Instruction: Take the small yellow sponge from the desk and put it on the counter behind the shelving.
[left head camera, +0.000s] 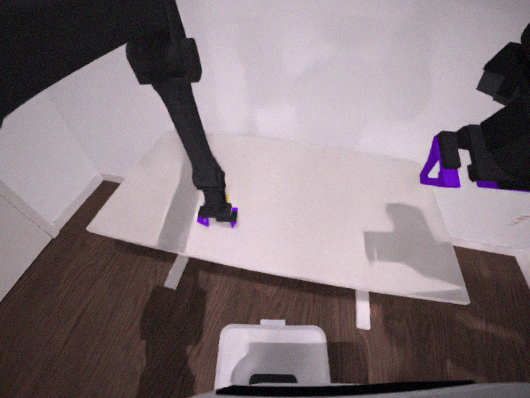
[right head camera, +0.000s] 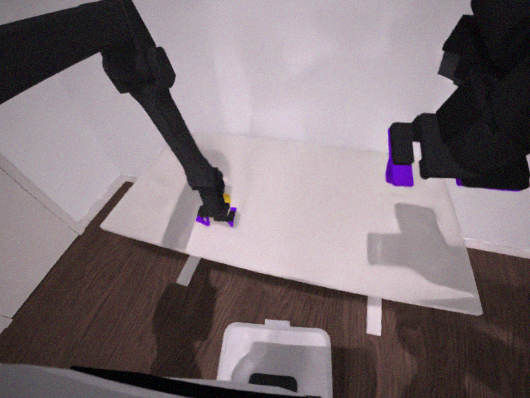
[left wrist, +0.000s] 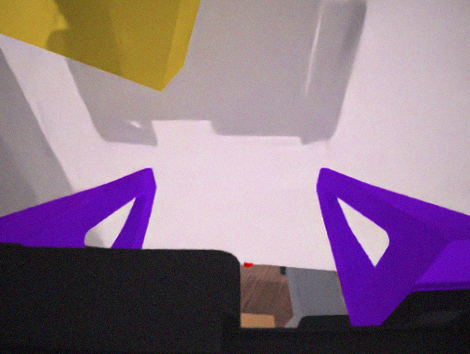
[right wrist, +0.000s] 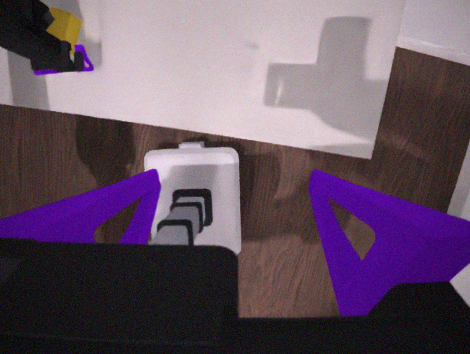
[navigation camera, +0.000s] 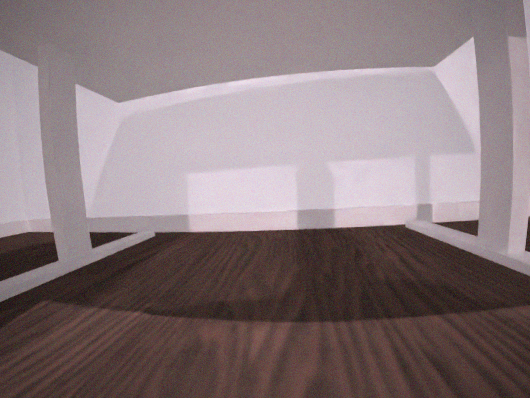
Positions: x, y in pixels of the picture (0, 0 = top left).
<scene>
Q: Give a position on a small yellow sponge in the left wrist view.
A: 150, 50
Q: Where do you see my right gripper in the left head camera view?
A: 449, 181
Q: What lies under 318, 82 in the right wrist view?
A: A white desk.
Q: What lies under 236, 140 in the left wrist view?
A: A white desk.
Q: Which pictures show my right gripper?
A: The left head camera view, the right head camera view and the right wrist view only.
</scene>
